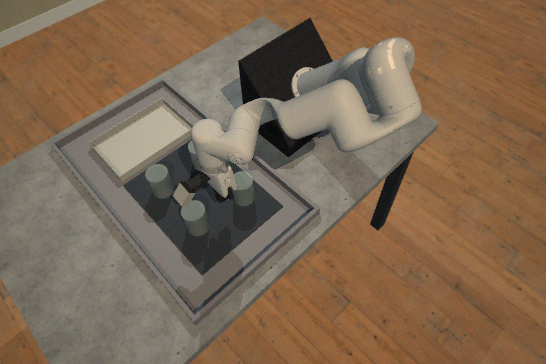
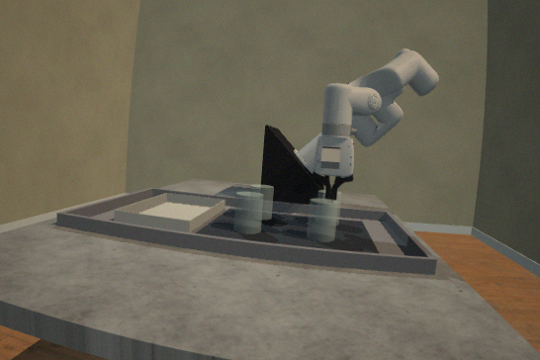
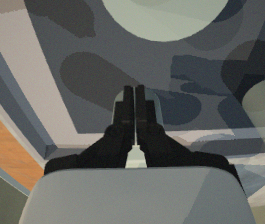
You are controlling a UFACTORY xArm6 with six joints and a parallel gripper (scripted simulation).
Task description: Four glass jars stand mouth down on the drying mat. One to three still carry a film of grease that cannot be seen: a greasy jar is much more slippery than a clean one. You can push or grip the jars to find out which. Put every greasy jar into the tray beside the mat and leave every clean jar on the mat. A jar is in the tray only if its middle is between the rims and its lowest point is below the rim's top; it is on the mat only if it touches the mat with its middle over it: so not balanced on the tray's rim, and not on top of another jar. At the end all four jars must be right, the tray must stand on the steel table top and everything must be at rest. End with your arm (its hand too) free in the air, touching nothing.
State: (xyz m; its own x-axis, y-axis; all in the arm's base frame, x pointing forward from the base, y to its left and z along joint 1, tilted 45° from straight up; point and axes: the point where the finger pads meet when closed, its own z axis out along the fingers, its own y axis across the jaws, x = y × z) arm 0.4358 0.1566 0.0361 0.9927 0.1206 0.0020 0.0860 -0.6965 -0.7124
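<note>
My gripper is now 10 cm to the left of the dark mat, 9 cm above it and 3 cm short of it. Also, from my hand: cream tray: 41 cm to the right, 9 cm below, 5 cm ahead.
</note>
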